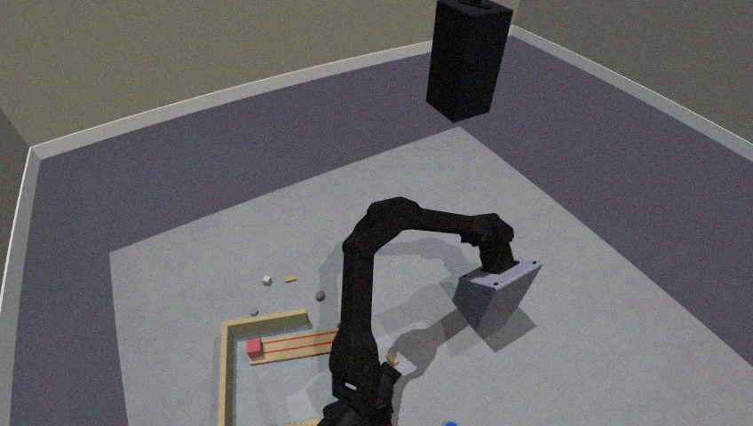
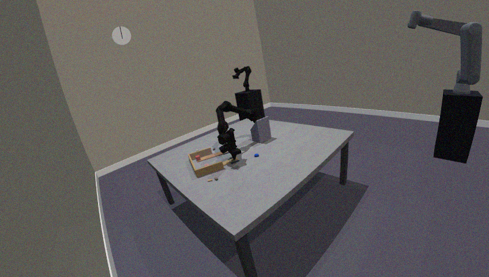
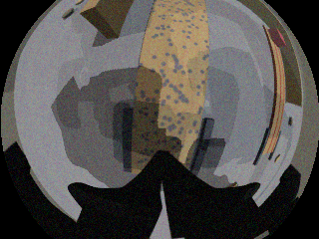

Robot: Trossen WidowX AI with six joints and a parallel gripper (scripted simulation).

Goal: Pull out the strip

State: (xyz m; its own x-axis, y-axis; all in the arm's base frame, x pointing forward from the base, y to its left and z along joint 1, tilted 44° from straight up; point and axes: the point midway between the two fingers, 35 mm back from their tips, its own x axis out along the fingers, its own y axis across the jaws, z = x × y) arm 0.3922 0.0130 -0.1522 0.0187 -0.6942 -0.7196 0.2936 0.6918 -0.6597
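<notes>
My gripper tip is now 130 mm past the blue object and 90 mm to the right of it. The rest, counted from my gripper tip: tan piece: 20 mm ahead, 410 mm to the right; then white cube: 80 mm ahead, 430 mm to the right; then speckled tan strip: 90 mm ahead, 30 mm to the right.
</notes>
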